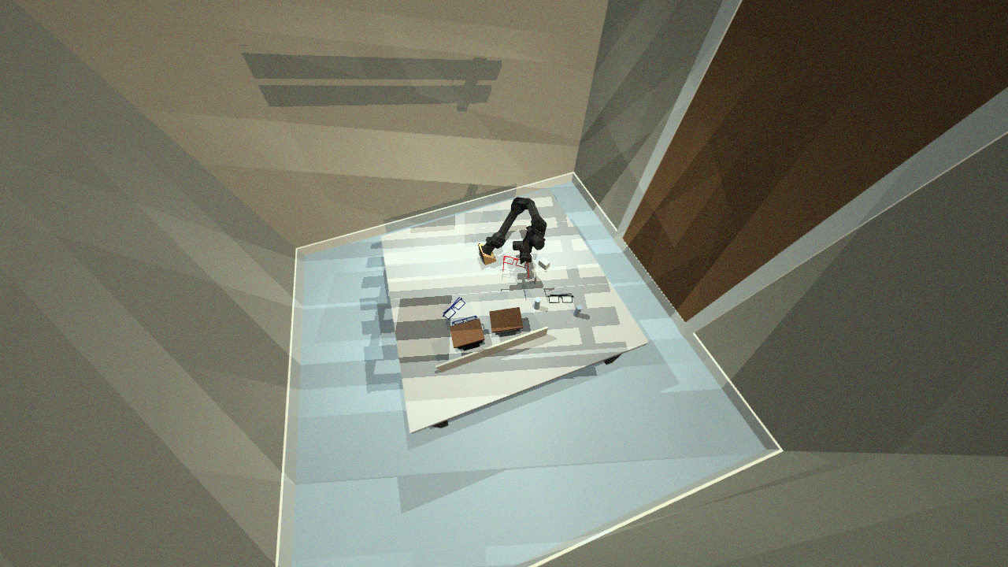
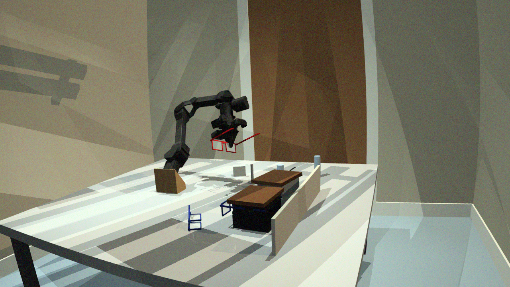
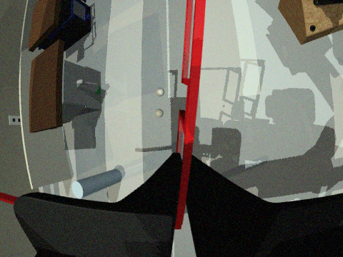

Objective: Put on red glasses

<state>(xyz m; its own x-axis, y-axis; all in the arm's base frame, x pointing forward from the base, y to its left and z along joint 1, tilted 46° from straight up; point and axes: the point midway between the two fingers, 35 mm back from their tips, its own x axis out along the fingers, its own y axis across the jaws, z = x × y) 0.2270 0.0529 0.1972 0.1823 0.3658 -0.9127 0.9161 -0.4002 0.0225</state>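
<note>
Right now the display head is 25 cm ahead of my gripper tip, 17 cm to the right of it and 11 cm below it. Also, from my gripper tip: thin post 15 cm below, 7 cm to the left, 6 cm ahead; then beige board 40 cm ahead, 27 cm to the right, 12 cm below.
</note>
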